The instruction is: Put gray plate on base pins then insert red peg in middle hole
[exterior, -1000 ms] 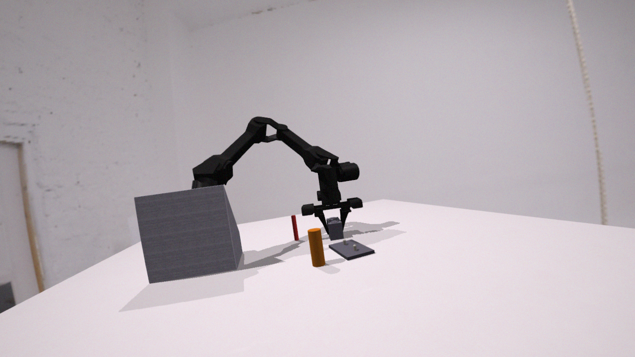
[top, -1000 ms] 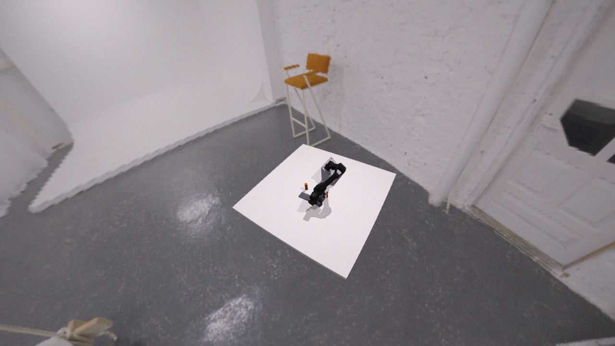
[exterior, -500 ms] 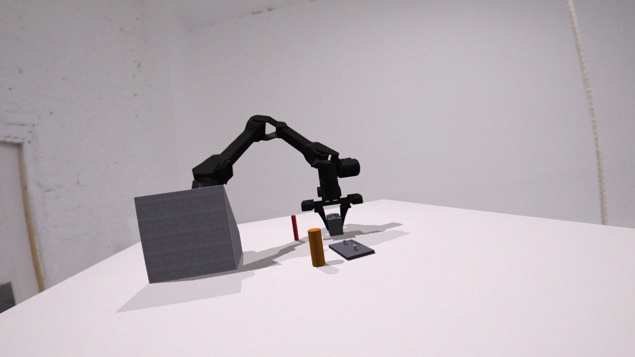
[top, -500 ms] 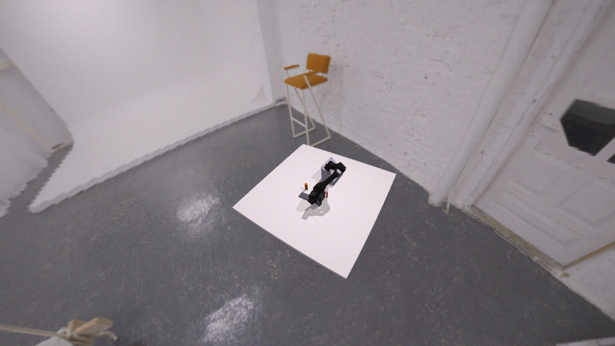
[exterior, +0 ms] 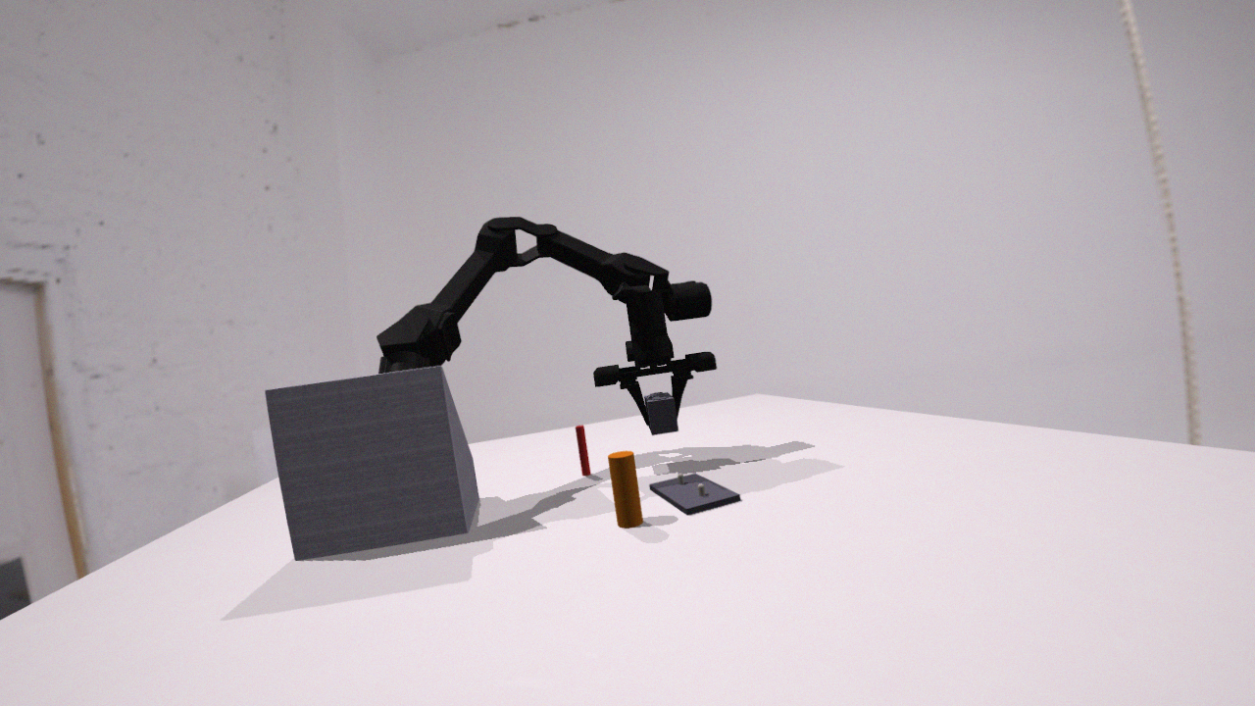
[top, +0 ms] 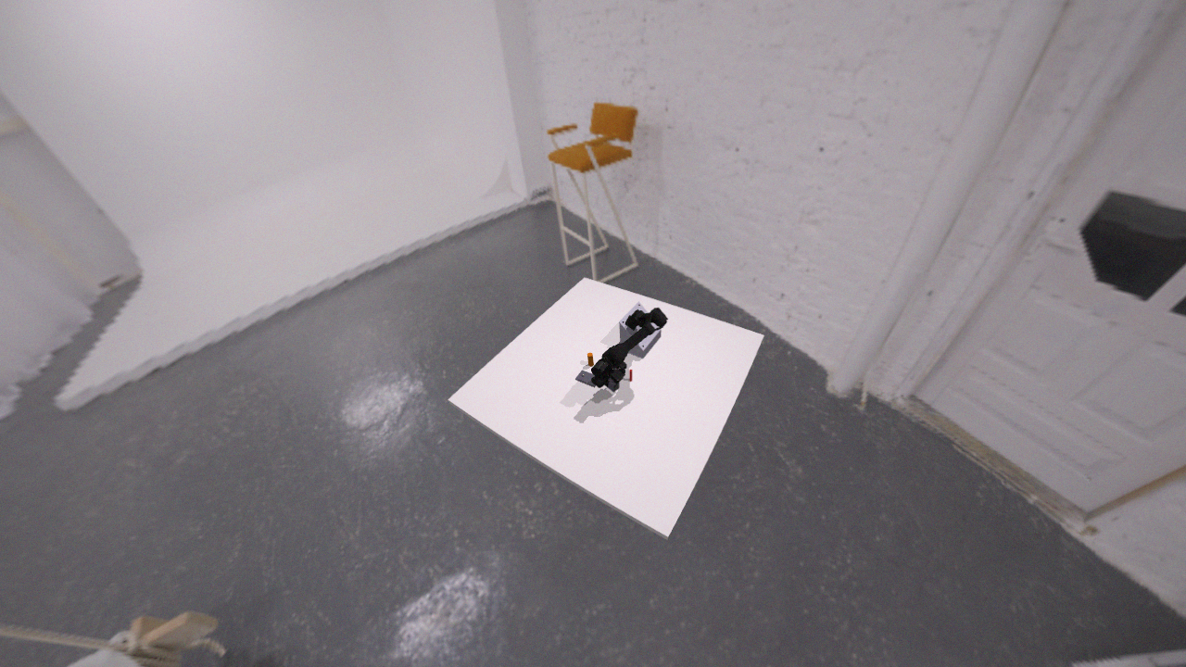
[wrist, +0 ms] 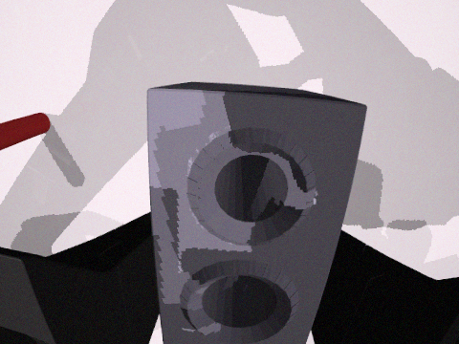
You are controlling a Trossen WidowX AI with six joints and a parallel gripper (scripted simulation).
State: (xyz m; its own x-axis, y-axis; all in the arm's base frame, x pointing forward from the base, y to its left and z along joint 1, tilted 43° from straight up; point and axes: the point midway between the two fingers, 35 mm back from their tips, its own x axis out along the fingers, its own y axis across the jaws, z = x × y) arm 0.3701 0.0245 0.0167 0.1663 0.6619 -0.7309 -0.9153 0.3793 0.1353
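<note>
My gripper tip is now 15 cm to the left of the dark flat base, 6 cm above it and 4 cm past it. Also, from my gripper tip: orange cylinder (18 cm to the right, 14 cm behind, 3 cm below); red peg (11 cm behind, 6 cm to the left, 3 cm below); gray plate (3 cm above).
</note>
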